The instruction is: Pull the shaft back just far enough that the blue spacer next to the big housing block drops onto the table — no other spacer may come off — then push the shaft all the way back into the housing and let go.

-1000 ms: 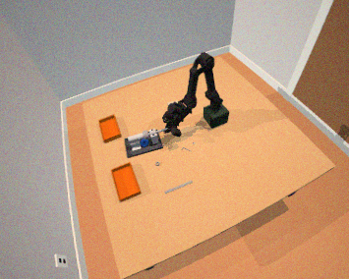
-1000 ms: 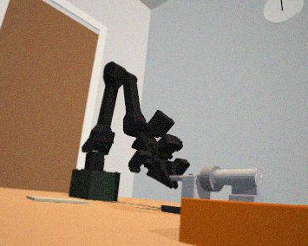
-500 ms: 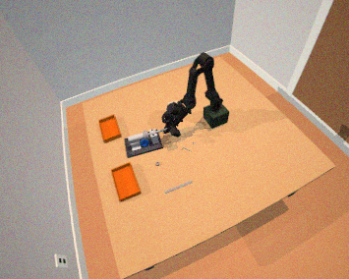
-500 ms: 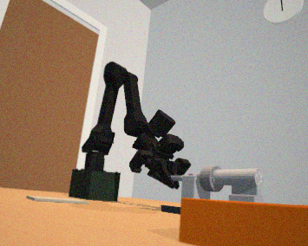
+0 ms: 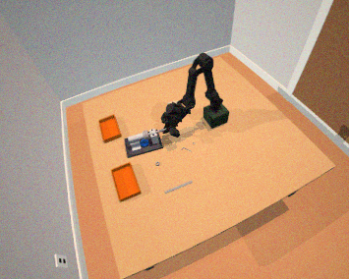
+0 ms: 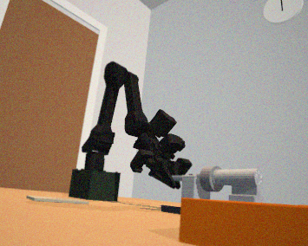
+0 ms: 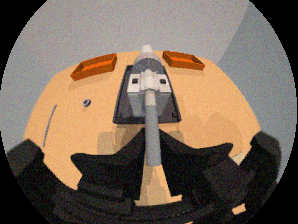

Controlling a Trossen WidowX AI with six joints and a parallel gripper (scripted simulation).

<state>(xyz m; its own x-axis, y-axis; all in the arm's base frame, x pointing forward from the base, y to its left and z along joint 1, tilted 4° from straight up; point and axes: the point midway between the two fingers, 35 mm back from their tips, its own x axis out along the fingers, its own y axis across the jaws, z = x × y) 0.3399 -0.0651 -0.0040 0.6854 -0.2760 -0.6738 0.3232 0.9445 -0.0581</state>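
Now: the grey shaft 5 cm ahead of my gripper tip, 2 cm to the right of it and 2 cm above it. Also, from my gripper tip: blue spacer 13 cm ahead, 4 cm to the right, 4 cm below; grey spacer 11 cm ahead, 4 cm to the right, 2 cm above; fixture 14 cm ahead, 5 cm to the right, 1 cm below.
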